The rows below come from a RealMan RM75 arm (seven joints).
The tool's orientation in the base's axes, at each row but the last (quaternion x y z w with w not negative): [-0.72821 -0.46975 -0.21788 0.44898]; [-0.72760 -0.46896 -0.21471 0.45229]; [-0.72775 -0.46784 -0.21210 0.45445]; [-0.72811 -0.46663 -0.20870 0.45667]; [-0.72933 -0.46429 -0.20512 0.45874]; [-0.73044 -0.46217 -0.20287 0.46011]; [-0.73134 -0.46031 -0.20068 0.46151]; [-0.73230 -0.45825 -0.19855 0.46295]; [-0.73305 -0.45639 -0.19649 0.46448]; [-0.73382 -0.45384 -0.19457 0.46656]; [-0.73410 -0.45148 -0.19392 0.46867]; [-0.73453 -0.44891 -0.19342 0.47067]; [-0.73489 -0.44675 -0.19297 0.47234]
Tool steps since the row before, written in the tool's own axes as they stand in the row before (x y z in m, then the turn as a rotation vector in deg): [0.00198 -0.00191 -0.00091 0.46 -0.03 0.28]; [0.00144 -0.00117 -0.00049 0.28 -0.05 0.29]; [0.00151 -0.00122 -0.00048 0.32 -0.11 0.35]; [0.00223 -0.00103 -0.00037 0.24 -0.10 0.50]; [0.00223 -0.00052 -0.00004 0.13 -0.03 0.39]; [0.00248 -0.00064 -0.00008 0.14 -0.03 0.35]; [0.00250 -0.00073 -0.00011 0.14 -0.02 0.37]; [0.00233 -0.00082 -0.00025 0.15 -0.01 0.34]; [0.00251 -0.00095 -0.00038 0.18 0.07 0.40]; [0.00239 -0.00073 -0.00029 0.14 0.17 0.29]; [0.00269 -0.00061 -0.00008 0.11 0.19 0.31]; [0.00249 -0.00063 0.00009 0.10 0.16 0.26]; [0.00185 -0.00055 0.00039 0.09 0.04 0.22]
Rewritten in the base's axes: [-0.00067 0.00048 0.00278 0.16 0.47 0.21]; [-0.00030 0.00046 0.00184 0.05 0.39 0.08]; [-0.00030 0.00051 0.00191 0.01 0.47 0.11]; [0.00021 0.00092 0.00230 -0.03 0.56 -0.03]; [0.00064 0.00113 0.00189 -0.01 0.40 -0.08]; [0.00068 0.00124 0.00214 0.00 0.37 -0.06]; [0.00063 0.00124 0.00221 0.00 0.39 -0.07]; [0.00050 0.00104 0.00220 0.02 0.37 -0.06]; [0.00051 0.00104 0.00245 0.10 0.42 -0.10]; [0.00065 0.00102 0.00221 0.18 0.29 -0.13]; [0.00089 0.00132 0.00226 0.17 0.29 -0.17]; [0.00076 0.00136 0.00204 0.15 0.25 -0.14]; [0.00046 0.00130 0.00141 0.05 0.23 -0.06]
